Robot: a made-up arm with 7 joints.
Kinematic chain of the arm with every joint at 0, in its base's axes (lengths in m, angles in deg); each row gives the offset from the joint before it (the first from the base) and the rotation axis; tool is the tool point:
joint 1: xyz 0 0 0 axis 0 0.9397 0.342
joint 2: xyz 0 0 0 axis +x
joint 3: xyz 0 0 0 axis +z
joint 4: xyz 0.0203 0 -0.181 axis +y
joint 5: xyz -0.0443 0 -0.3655 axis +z
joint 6: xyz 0 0 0 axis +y
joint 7: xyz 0 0 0 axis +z
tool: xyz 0 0 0
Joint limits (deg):
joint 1: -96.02..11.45
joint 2: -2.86..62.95
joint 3: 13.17..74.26
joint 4: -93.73..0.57
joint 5: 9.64..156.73
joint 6: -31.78..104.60
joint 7: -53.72..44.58
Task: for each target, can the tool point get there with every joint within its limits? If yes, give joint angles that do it. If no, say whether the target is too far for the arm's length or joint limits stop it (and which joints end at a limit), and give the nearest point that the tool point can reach.
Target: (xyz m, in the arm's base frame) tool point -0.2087 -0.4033 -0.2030
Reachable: no: joint limits stop it (at a limit: joint 1, joint 2, joint 4) | nearest point -0.1104 -0.0560 -0.5325 | short by 0.489 m
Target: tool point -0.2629 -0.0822 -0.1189
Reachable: no: joint limits stop it (at a limit: joint 1, joint 2, joint 4) | nearest point -0.1258 -0.0388 -0.5307 | short by 0.436 m
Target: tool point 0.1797 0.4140 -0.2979
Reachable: yes | joints -5.97 36.97 47.44 -36.01 129.08 48.34 20.85
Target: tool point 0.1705 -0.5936 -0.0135
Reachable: no: too far | nearest point 0.4909 -0.2375 -0.0394 | short by 0.480 m
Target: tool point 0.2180 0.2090 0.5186
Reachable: no: too far | nearest point 0.1990 0.1880 0.4265 | short by 0.096 m
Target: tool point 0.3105 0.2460 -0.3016
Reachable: yes | joints -6.81 7.33 38.82 -67.12 106.86 80.92 -29.05
